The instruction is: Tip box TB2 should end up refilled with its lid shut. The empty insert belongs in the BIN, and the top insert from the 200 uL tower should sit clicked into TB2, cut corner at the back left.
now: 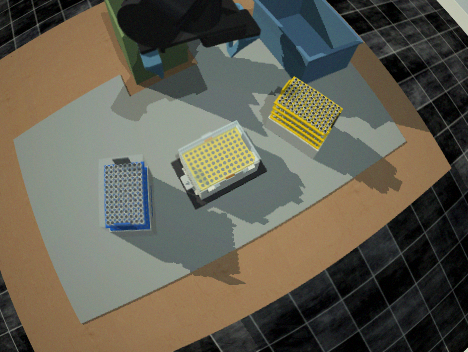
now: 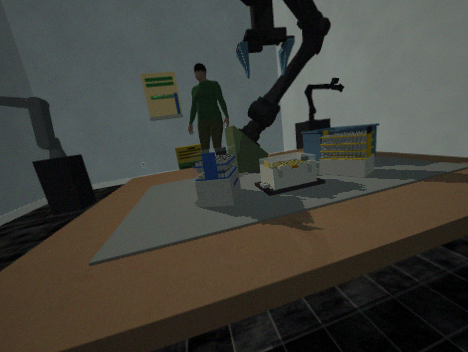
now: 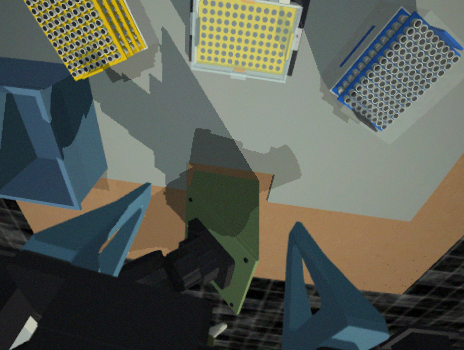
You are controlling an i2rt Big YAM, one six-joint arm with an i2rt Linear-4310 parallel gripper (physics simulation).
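The tip box [image 1: 240, 176] [image 2: 287, 177] [image 3: 215, 71] is white with a clear rim. It stands upright mid-mat. A yellow insert [image 1: 220, 157] [image 2: 287, 163] [image 3: 240, 35] lies inside it, and its holes show no tips. I cannot tell whether a clear lid covers it. The yellow tower [image 1: 309, 106] [image 2: 345, 145] [image 3: 82, 37] is a stack of several inserts with tips on a white base. The blue bin [image 1: 330, 65] [image 2: 312, 142] [image 3: 92, 145] stands behind it; no insert shows in its visible part. My gripper [image 1: 196, 66] [image 2: 266, 76] [image 3: 223, 209] is open and empty, high above the back of the table.
A blue tower [image 1: 123, 194] [image 2: 215, 192] [image 3: 400, 72] of tip inserts stands left of the tip box. A black base [image 1: 200, 202] [image 2: 295, 189] lies under the tip box. The green arm mount [image 1: 132, 65] [image 2: 245, 152] [image 3: 225, 200] stands at the back of the grey mat [image 1: 65, 200] [image 2: 145, 225] [image 3: 350, 170].
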